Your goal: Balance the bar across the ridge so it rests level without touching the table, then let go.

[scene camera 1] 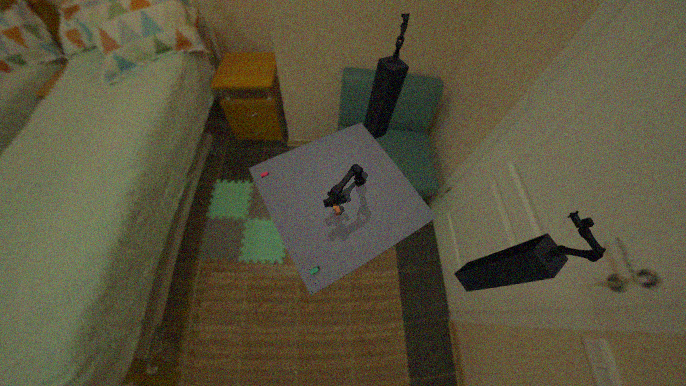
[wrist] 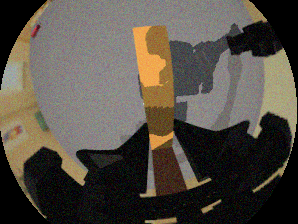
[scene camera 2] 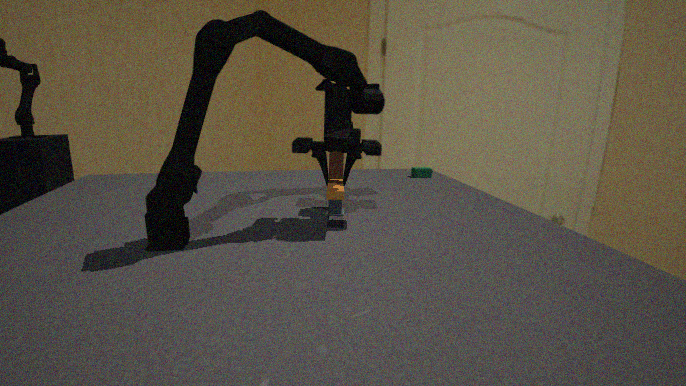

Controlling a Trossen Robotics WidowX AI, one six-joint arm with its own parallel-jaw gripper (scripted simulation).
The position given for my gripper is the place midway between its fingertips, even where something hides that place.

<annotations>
My gripper (scene camera 2: 335, 185) holds an orange bar (scene camera 2: 335, 190).
</annotations>
